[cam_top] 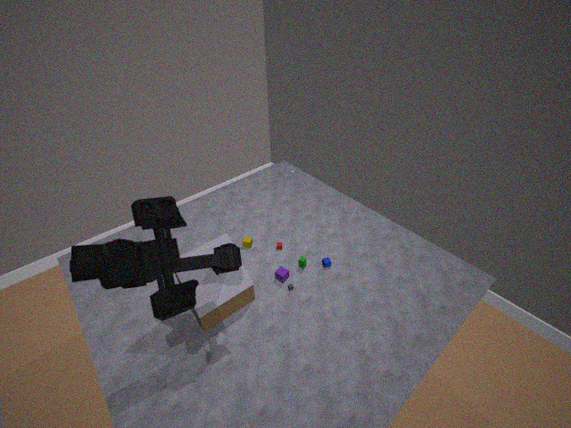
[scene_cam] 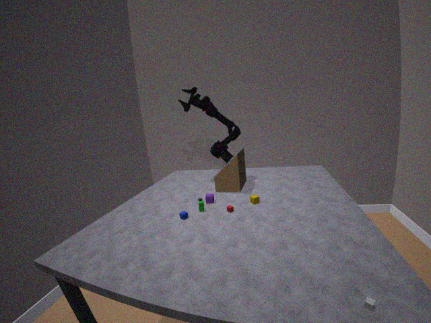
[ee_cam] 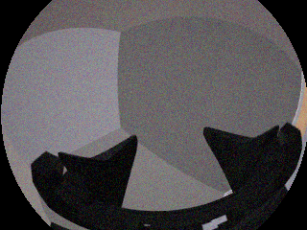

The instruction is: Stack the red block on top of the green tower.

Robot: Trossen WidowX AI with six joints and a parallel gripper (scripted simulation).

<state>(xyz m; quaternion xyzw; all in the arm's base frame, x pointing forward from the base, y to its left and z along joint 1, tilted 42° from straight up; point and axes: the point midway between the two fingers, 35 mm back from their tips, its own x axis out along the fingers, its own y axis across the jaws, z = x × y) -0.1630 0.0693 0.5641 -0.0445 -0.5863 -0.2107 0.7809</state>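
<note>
My gripper tip is 52 cm short of the red block, 38 cm to the right of it and 64 cm above it. Round my gripper tip: green block 51 cm ahead, 23 cm to the left, 62 cm below; purple cube 41 cm ahead, 25 cm to the left, 63 cm below; small grey cube 40 cm ahead, 19 cm to the left, 64 cm below.
</note>
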